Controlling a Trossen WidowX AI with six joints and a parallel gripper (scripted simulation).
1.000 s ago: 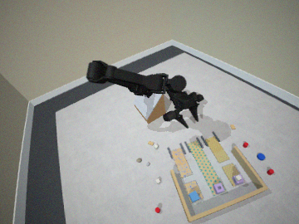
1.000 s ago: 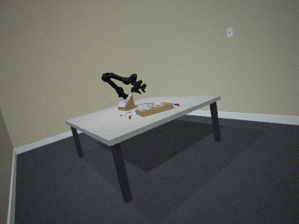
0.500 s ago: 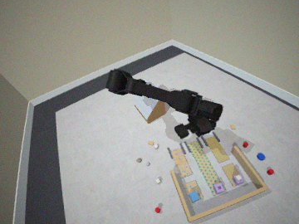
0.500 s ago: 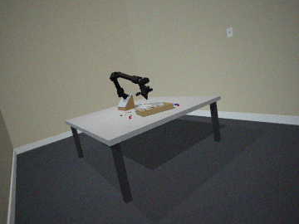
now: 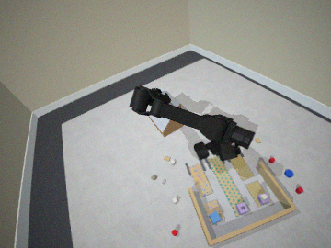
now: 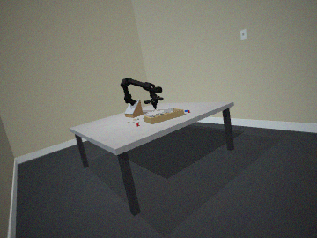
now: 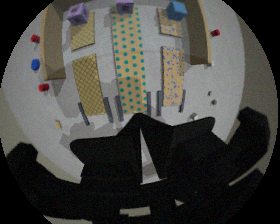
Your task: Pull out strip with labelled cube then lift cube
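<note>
Right now my gripper tip is 10 cm short of the strip, 1 cm to the left of it and 7 cm above it.
</note>
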